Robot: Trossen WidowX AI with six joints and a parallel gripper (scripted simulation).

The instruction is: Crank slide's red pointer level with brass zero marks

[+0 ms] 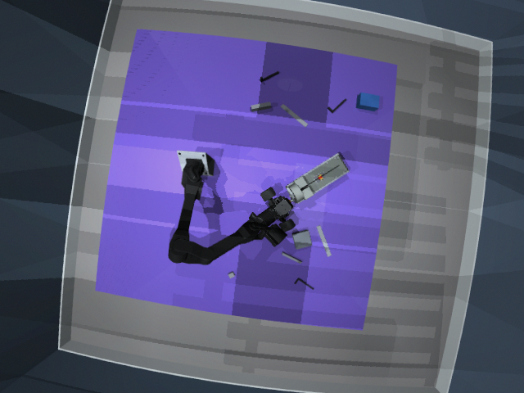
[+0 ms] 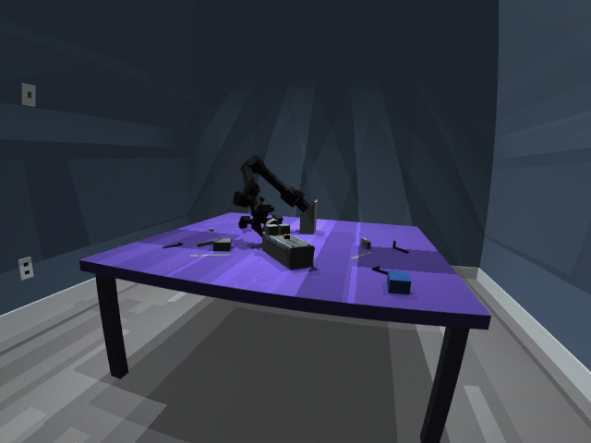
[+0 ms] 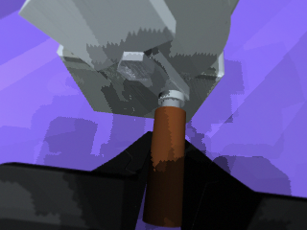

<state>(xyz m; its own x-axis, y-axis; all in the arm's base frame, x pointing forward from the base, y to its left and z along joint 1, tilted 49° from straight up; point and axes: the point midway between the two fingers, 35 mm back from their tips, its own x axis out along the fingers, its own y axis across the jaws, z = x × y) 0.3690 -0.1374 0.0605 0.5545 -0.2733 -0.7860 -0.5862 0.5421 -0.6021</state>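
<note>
Now: the brown crank handle 2 cm above my gripper tip, 1 cm to the right of it and 1 cm behind it. Also, from my gripper tip: dark L-shaped key (36 cm to the right, 9 cm ahead, 4 cm below); red pointer (12 cm ahead, 11 cm to the left, 4 cm above); grey block (16 cm to the right, 8 cm ahead, 2 cm below).
</note>
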